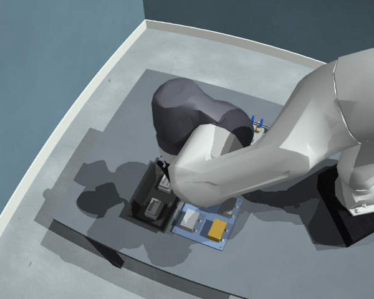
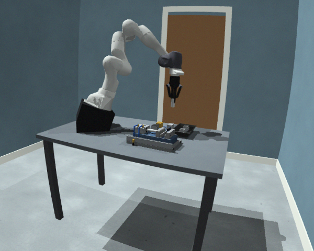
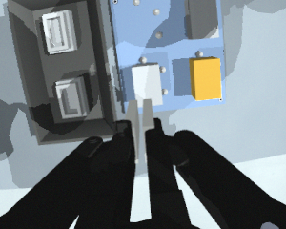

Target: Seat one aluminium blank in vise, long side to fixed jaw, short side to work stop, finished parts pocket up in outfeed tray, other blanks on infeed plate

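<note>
Now: hand 21 cm above the blue infeed plate, 6 cm past it and 3 cm to the left of it. Round my hand: vise hose block: 32 cm to the right, 15 cm behind, 13 cm below; moving jaw: 34 cm to the right, 13 cm below, 2 cm behind; brass blank: 19 cm below, 10 cm behind, 2 cm to the left.
</note>
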